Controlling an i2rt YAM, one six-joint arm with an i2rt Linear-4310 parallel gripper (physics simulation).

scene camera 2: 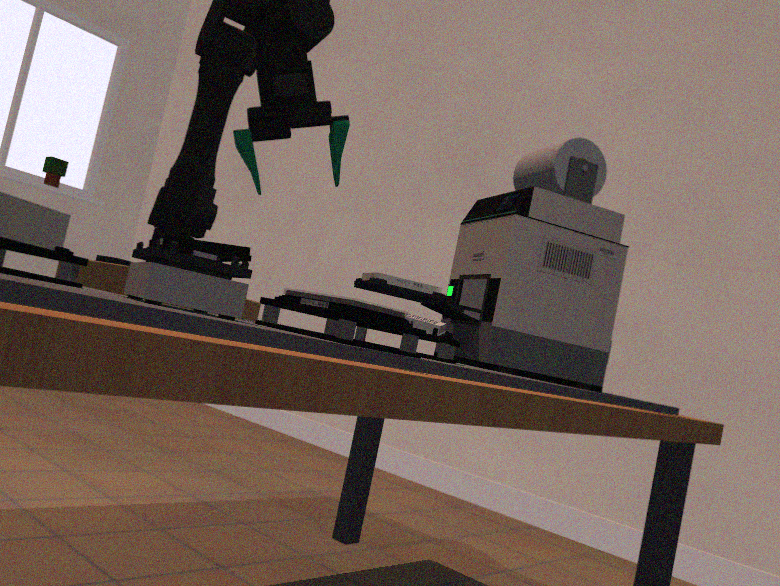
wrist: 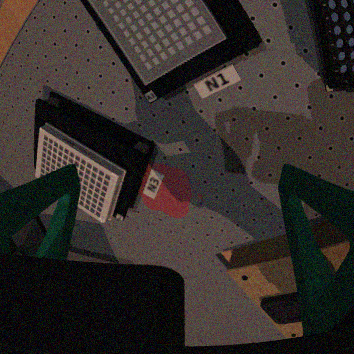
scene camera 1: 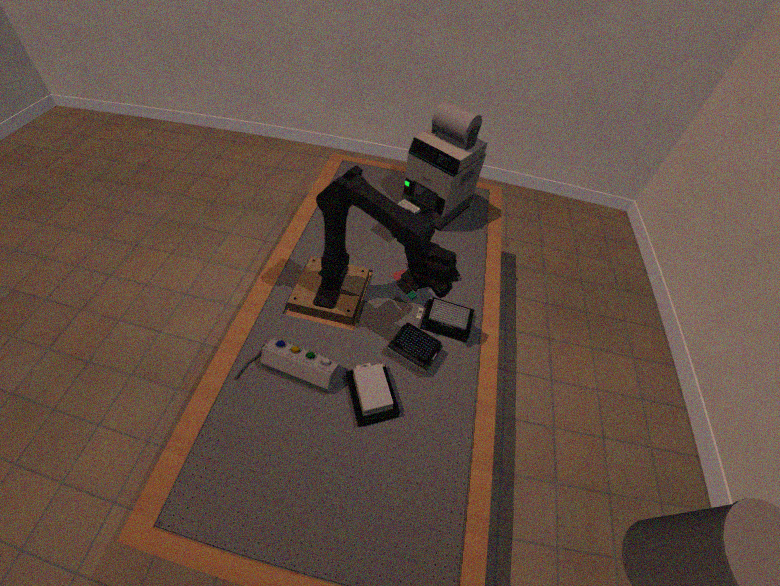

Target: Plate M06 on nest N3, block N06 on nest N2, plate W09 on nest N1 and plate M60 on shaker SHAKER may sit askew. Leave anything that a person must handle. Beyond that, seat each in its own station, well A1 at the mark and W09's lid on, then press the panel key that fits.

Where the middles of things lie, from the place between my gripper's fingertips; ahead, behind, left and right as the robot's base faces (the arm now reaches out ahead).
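My hand is 310 mm to the left of the white plate [scene camera 1: 374, 395], 120 mm higher than the plate and 90 mm beyond it.
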